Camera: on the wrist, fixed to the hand. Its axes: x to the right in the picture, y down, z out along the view.
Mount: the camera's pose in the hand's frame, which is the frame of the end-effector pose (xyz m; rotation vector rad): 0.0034 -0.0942 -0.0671 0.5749 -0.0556 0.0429
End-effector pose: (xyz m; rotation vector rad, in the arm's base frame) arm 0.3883 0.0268 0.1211 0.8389 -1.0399 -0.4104
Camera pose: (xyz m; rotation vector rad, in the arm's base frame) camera 0.4564 -0.0073 0.0340 1.3173 -1.2474 -0.0916
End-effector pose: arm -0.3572 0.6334 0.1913 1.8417 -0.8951 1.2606
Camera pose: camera -0.3064 0.7373 0.1956 2.3132 -0.6394 1.6196
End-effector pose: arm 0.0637 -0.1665 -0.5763 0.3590 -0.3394 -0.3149
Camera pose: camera 0.0695 -0.2322 -0.6713 0.9072 -0.4907 -0.1800
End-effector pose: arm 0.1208 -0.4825 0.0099 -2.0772 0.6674 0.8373
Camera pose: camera 0.2102 -0.4854 0.0833 -1.5214 0.8132 0.6291
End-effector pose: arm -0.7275 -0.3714 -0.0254 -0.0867 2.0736 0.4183
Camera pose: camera -0.7629 -0.4815 -0.0218 0.3084 2.0664 -0.1587
